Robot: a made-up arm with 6 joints.
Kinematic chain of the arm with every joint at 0, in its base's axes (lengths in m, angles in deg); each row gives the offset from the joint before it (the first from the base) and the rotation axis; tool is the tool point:
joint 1: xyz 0 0 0.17 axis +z
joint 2: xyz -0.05 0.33 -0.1 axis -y
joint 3: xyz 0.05 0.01 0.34 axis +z
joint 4: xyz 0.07 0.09 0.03 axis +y
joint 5: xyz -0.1 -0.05 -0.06 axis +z
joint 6: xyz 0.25 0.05 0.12 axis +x
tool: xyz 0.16 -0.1 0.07
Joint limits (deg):
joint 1: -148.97..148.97
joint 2: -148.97..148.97
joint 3: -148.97..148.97
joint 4: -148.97..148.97
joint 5: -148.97..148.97
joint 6: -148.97..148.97
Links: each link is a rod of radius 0.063 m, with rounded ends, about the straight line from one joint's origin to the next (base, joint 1, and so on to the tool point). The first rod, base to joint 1, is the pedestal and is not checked.
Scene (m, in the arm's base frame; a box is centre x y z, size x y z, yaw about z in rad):
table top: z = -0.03
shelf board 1: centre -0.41 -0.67 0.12 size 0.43 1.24 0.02 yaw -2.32
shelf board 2: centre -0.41 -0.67 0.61 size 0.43 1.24 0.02 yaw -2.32
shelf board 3: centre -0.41 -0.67 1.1 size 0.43 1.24 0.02 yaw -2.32
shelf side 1: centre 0.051 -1.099 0.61 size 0.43 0.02 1 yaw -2.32
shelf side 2: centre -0.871 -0.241 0.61 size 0.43 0.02 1 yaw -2.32
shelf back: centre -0.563 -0.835 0.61 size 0.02 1.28 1 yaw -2.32
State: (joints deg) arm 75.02 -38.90 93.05 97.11 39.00 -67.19
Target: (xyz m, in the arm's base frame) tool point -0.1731 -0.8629 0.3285
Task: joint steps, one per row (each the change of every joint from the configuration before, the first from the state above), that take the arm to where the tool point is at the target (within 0.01 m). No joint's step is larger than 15 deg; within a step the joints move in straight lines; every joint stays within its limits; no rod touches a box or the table.
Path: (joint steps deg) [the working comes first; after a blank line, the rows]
Joints at the target: 124.94 26.53 84.46 94.93 80.22 -77.65
Straight joint move there: clear.

1: 9.98 13.09 -1.72 -0.44 8.24 -2.09
2: 9.99 13.08 -1.71 -0.43 8.25 -2.09
3: 9.98 13.09 -1.72 -0.44 8.24 -2.10
4: 9.99 13.09 -1.72 -0.43 8.25 -2.09
5: 9.98 13.08 -1.72 -0.44 8.24 -2.09

